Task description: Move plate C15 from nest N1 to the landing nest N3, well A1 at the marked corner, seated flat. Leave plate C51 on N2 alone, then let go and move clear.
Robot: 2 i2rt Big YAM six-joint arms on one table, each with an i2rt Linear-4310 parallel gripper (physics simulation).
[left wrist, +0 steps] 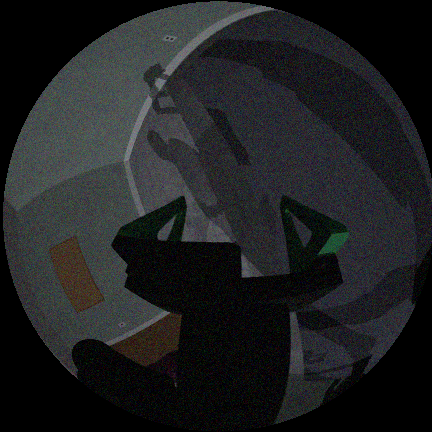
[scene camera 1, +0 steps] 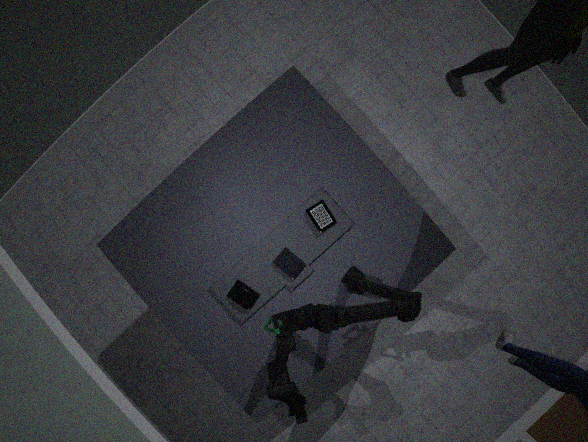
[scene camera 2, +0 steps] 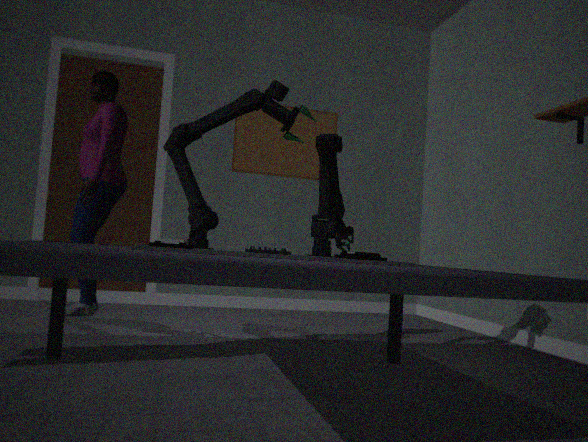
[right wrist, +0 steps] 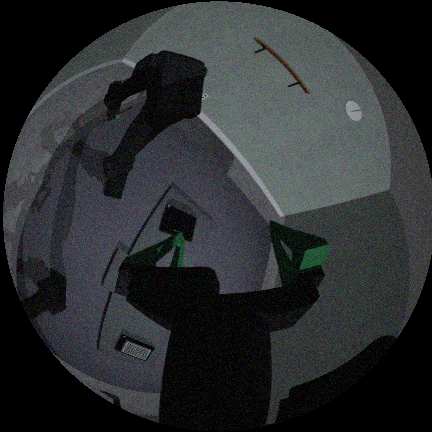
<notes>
My left gripper [left wrist: 233,199] is open, with nothing in its grasp. My right gripper [right wrist: 224,231] is open, with nothing in its grasp. Further things: a perforated board [scene camera 1: 297,233].
The perforated board shows as well in the right wrist view [right wrist: 120,317].
</notes>
